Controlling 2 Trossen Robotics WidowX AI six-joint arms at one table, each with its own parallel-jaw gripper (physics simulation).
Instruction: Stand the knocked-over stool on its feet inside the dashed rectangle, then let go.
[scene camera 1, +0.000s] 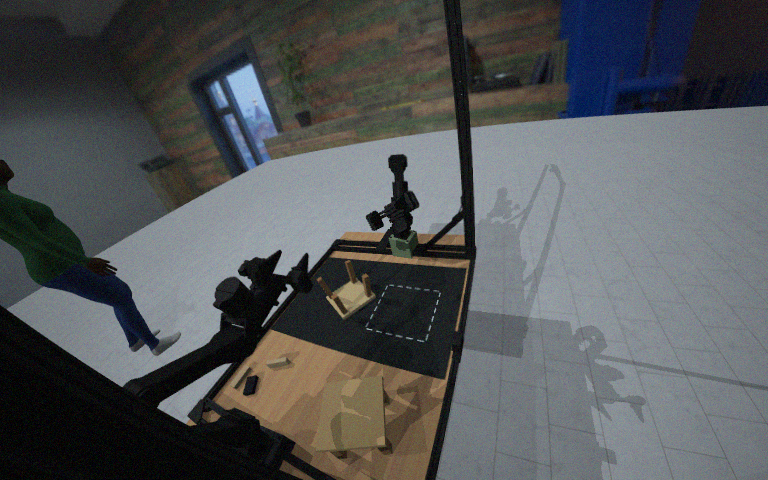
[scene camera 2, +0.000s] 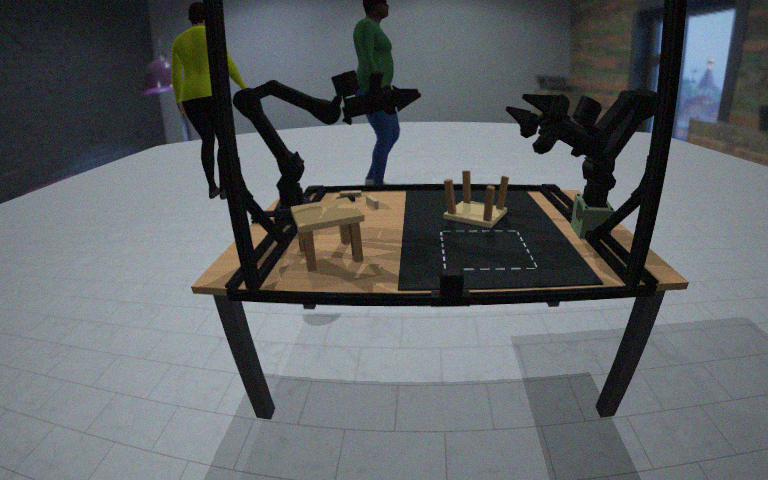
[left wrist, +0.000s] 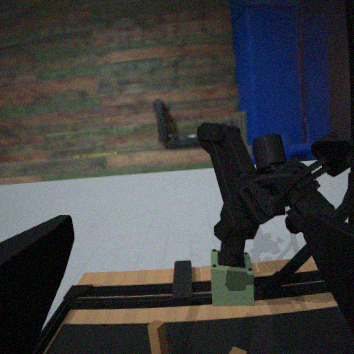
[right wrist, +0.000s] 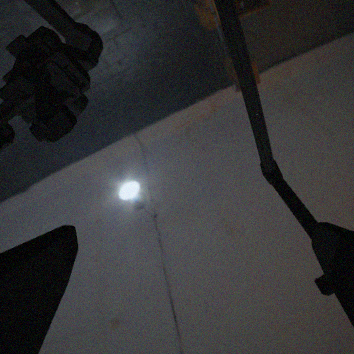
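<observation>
The stool (scene camera 1: 352, 298) (scene camera 2: 474, 213) (left wrist: 159, 337) lies upside down on the dark mat (scene camera 1: 317, 322) (scene camera 2: 421, 254), its pale seat flat on it and its four brown legs pointing up. It is outside the dashed rectangle (scene camera 1: 423, 341) (scene camera 2: 535, 267), behind it in scene camera 2. My left gripper (scene camera 1: 293, 253) (scene camera 2: 417, 93) (left wrist: 191, 225) is open and empty, high above the table and to the left of the stool in scene camera 2. My right gripper (scene camera 2: 515, 103) (right wrist: 196, 236) is open and empty, high above the mat's right side in scene camera 2.
A larger stool (scene camera 1: 353, 418) (scene camera 2: 328, 213) stands upright on the wooden part of the table. Small pale blocks (scene camera 1: 278, 362) (scene camera 2: 371, 201) and a black block (scene camera 1: 250, 385) lie behind it in scene camera 2. A green block (scene camera 1: 403, 245) (scene camera 2: 589, 217) (left wrist: 232, 287) is at the right arm's base.
</observation>
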